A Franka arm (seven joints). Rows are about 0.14 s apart.
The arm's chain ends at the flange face. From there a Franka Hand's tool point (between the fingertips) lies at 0.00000 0.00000 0.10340 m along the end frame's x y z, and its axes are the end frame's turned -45 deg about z.
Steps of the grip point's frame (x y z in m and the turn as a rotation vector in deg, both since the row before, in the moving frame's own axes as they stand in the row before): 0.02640 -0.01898 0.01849 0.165 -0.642 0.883; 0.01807 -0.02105 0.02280 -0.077 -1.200 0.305; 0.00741 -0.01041 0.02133 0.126 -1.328 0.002; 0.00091 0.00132 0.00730 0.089 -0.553 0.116; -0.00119 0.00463 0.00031 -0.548 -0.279 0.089
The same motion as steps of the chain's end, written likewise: 0.00628 -0.03269 0.01850 -0.337 -0.571 0.883; -0.00067 -0.02929 0.02282 -0.903 -0.794 0.305; -0.00027 -0.01413 0.02136 -0.850 -1.028 0.002; 0.00240 -0.00030 0.00730 -0.328 -0.454 0.116; 0.00209 0.00306 0.00032 -0.585 0.190 0.089
